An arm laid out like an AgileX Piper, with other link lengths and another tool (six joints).
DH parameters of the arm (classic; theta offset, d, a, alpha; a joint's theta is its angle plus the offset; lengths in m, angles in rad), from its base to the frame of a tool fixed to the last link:
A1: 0 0.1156 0 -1.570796
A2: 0.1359 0 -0.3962 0
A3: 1.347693 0 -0.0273 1.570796
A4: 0 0.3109 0 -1.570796
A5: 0 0 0 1.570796
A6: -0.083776 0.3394 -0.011 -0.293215
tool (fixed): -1.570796 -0.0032 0 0
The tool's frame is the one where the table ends.
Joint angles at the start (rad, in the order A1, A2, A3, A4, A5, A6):
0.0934 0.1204 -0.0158 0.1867 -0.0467 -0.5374
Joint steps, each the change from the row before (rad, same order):
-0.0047 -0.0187 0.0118 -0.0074 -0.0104 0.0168
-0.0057 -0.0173 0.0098 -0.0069 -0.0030 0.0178
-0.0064 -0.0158 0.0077 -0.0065 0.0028 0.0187
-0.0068 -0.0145 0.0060 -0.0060 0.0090 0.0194
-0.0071 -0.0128 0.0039 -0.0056 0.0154 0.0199
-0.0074 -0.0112 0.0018 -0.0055 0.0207 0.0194
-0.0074 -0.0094 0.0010 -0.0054 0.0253 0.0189
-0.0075 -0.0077 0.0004 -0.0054 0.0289 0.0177
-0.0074 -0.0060 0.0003 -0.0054 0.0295 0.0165
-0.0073 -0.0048 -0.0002 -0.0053 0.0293 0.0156
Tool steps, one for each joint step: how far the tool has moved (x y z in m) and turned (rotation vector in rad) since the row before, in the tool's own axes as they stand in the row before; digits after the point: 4 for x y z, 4 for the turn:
0.0013 0.0000 -0.0028 0.0152 0.0128 0.0051
0.0006 0.0013 -0.0023 0.0100 0.0096 0.0081
0.0002 0.0021 -0.0019 0.0061 0.0072 0.0106
-0.0004 0.0032 -0.0015 0.0016 0.0045 0.0132
-0.0009 0.0043 -0.0011 -0.0031 0.0018 0.0155
-0.0012 0.0051 -0.0007 -0.0074 -0.0001 0.0164
-0.0018 0.0064 -0.0003 -0.0123 -0.0023 0.0176
-0.0021 0.0077 0.0000 -0.0169 -0.0037 0.0178
-0.0021 0.0083 0.0002 -0.0193 -0.0041 0.0174
-0.0019 0.0083 0.0003 -0.0201 -0.0038 0.0170

